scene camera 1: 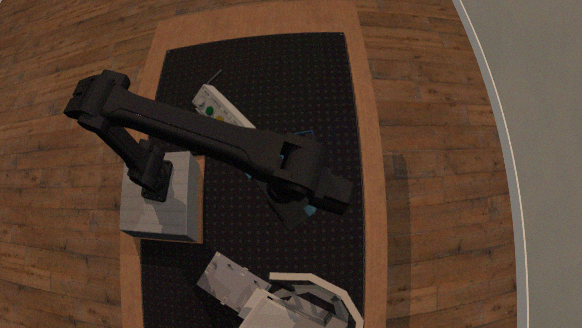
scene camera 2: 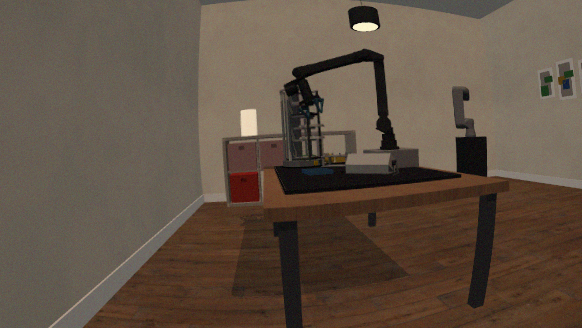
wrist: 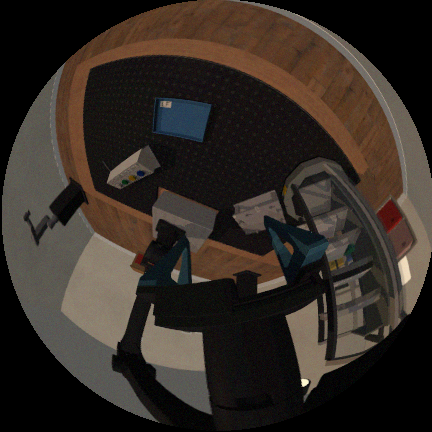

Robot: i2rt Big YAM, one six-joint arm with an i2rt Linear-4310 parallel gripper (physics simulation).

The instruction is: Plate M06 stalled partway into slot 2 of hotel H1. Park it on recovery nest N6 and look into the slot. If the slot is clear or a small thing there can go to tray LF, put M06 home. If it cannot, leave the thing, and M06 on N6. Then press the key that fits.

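Frame: origin at the arm's base, x ahead, y left, z up, level; metres.
Seen in the pictures: gripper, between the fingertips: (scene camera 2: 315,116) (wrist: 224,229); arm's base, origin of its link: (scene camera 1: 157,180) (scene camera 2: 389,149) (wrist: 170,229).
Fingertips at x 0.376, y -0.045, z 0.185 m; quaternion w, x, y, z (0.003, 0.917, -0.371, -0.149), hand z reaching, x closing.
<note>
Pixels of each thing's middle, then the offset from my fingertips to it.
- hotel H1, middle of its body: (wrist: 344,250) (scene camera 2: 301,125) 0.030 m down, 0.085 m ahead, 0.295 m right
- pale grey plate with small pins, middle of its body: (scene camera 1: 232,285) (wrist: 259,215) (scene camera 2: 337,159) 0.234 m down, 0.114 m back, 0.204 m right
- Blue tray LF, middle of its body: (wrist: 179,117) (scene camera 2: 317,171) 0.263 m down, 0.007 m ahead, 0.181 m left
- white key box, middle of its body: (scene camera 1: 221,114) (wrist: 128,171) (scene camera 2: 371,162) 0.230 m down, 0.232 m back, 0.288 m left
My gripper (scene camera 1: 279,193) (scene camera 2: 313,107) (wrist: 224,229) is open and empty, high above the table beside hotel H1 (scene camera 2: 285,130) (wrist: 330,320), a tall rack with several levels. Several pale plates or shelves show in it; I cannot tell which is M06, or what is in slot 2. The nest, a pale grey plate with small pins (scene camera 1: 231,281) (wrist: 257,212), stands beside the hotel with no plate seen on it. Blue tray LF (scene camera 2: 317,171) (wrist: 184,120) looks empty; the arm hides most of it in scene camera 1. The white key box (scene camera 1: 235,111) (scene camera 2: 370,164) (wrist: 131,166) has green, yellow and blue keys.
The arm's grey plinth (scene camera 1: 160,205) (scene camera 2: 407,157) (wrist: 182,215) stands at the table edge between the key box and the nest. The arm spans over the mat in scene camera 1. A black pedestal (scene camera 2: 471,155) (wrist: 68,202) with another arm stands away from the table.
</note>
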